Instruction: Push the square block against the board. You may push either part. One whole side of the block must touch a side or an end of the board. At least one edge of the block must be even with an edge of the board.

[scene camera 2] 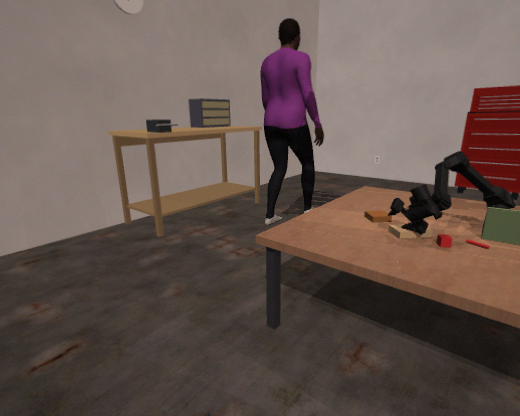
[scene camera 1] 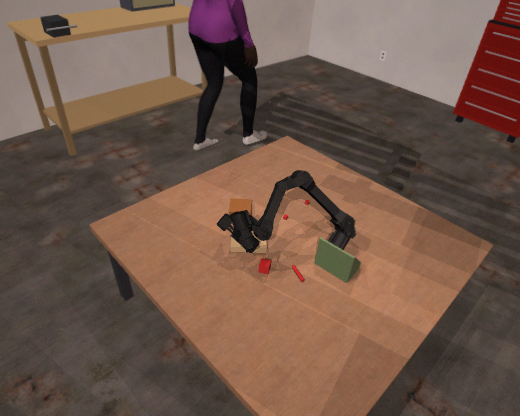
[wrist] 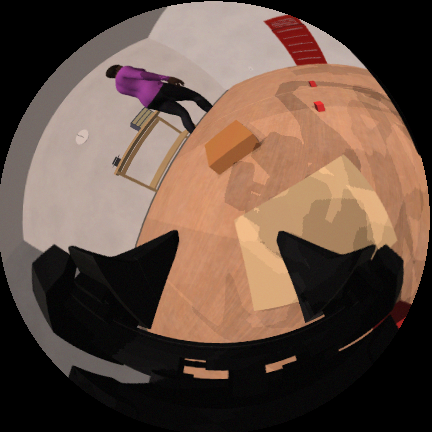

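Seen in the pictures: gripper, fingertip midpoint: (scene camera 2: 394, 220) (scene camera 1: 233, 230) (wrist: 229, 236); arm's base, link origin: (scene camera 2: 498, 219) (scene camera 1: 335, 246).
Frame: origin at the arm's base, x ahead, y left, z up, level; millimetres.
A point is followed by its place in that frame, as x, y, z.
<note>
The square block is orange (scene camera 1: 240, 205) {495, 10, -52} (scene camera 2: 377, 215) {491, 44, -52} (wrist: 227, 145) {475, 35, -52} and lies flat on the table. The board is pale wood (scene camera 1: 235, 246) {335, 227, -53} (scene camera 2: 397, 231) {364, 223, -56} (wrist: 265, 282) {351, 213, -52} and lies flat, nearer scene camera 1. A strip of table shows between them in the wrist view, so they are apart, and their facing sides look turned relative to each other there. My gripper (scene camera 1: 235, 235) {385, 184, -21} (scene camera 2: 406, 220) (wrist: 229, 236) {385, 184, -21} is open and empty, low at the board. Its right finger overlaps the board in the wrist view; contact cannot be told. The arm hides part of the board in both scene views.
A red block (scene camera 1: 265, 266) {170, 238, -44} (scene camera 2: 444, 241) {180, 246, -57} and a red stick (scene camera 1: 298, 273) {62, 161, -69} (scene camera 2: 477, 244) {66, 165, -74} lie on the near side of the board. Two small red cubes (scene camera 1: 285, 217) {298, -81, -70} (scene camera 1: 307, 202) {283, -247, -70} lie behind the arm. A green wedge (scene camera 1: 335, 260) {-37, 65, -1} (scene camera 2: 502, 225) {-10, 64, -8} stands by the arm's base.
</note>
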